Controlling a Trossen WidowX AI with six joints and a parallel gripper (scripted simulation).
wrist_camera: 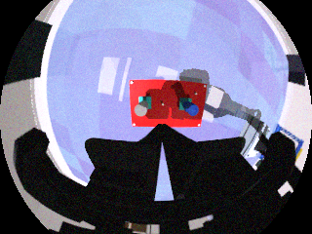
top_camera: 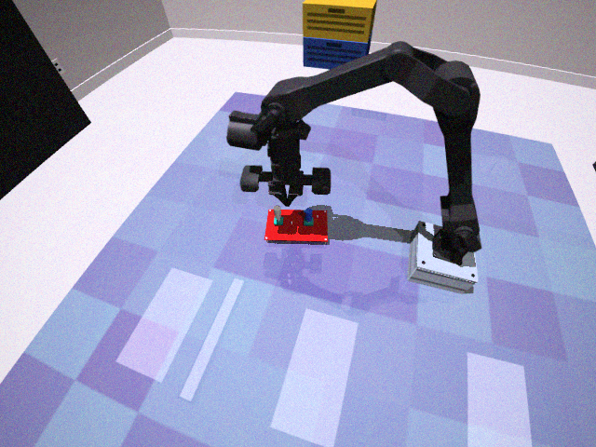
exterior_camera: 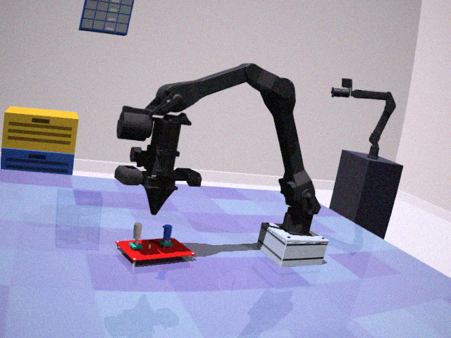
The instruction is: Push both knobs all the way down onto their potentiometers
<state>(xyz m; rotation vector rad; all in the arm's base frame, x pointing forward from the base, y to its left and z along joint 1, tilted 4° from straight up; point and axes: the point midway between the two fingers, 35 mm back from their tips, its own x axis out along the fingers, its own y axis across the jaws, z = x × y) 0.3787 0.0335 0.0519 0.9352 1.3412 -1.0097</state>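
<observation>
Right now my gripper tip is 30 mm short of the potentiometer with white knob and 60 mm above it. Round my gripper tip: potentiometer with blue knob: 40 mm behind, 30 mm to the right, 60 mm below.
</observation>
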